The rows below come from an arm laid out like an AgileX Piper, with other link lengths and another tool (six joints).
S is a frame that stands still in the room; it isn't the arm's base.
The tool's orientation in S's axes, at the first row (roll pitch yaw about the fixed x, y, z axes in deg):
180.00 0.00 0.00
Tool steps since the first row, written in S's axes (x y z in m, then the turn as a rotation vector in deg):
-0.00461 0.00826 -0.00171 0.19 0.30 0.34
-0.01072 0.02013 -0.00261 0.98 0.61 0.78
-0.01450 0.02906 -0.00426 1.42 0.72 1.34
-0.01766 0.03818 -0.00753 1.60 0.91 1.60
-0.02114 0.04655 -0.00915 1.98 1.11 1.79
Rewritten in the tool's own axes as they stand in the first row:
-0.00461 -0.00826 0.00171 0.19 -0.30 -0.34
-0.01072 -0.02013 0.00261 0.98 -0.61 -0.78
-0.01450 -0.02906 0.00426 1.42 -0.72 -1.34
-0.01766 -0.03818 0.00753 1.60 -0.91 -1.60
-0.02114 -0.04655 0.00915 1.98 -1.11 -1.79

